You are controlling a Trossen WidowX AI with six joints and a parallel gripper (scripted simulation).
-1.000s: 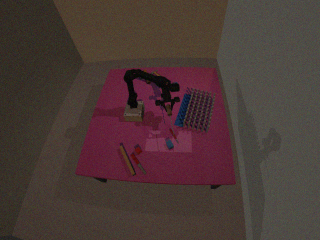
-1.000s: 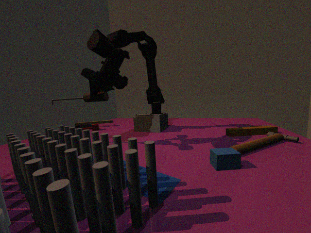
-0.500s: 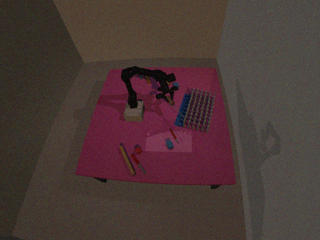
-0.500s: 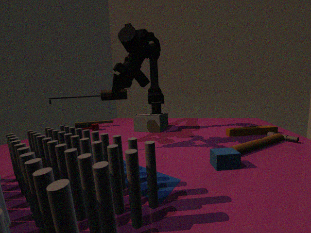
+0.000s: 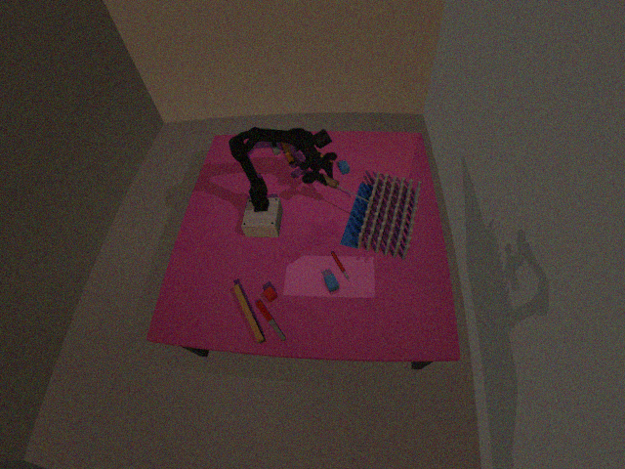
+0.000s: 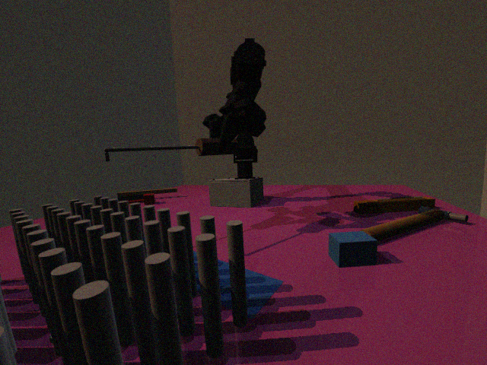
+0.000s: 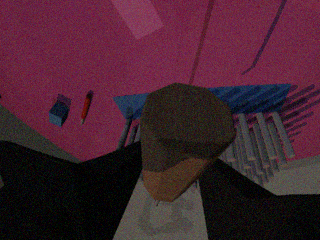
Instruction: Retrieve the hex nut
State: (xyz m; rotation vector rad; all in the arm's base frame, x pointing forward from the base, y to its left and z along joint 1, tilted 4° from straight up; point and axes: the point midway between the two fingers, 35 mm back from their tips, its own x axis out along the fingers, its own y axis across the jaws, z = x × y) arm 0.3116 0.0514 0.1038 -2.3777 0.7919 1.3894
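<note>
Right now the blue taped strip is 14 cm ahead of my gripper tip, 3 cm to the right of it and 19 cm below it. Also, from my gripper tip: orange bar 25 cm behind, 43 cm to the left, 17 cm below; red screwdriver 5 cm ahead, 33 cm to the right, 18 cm below; hook tool 8 cm ahead, 6 cm to the right.
</note>
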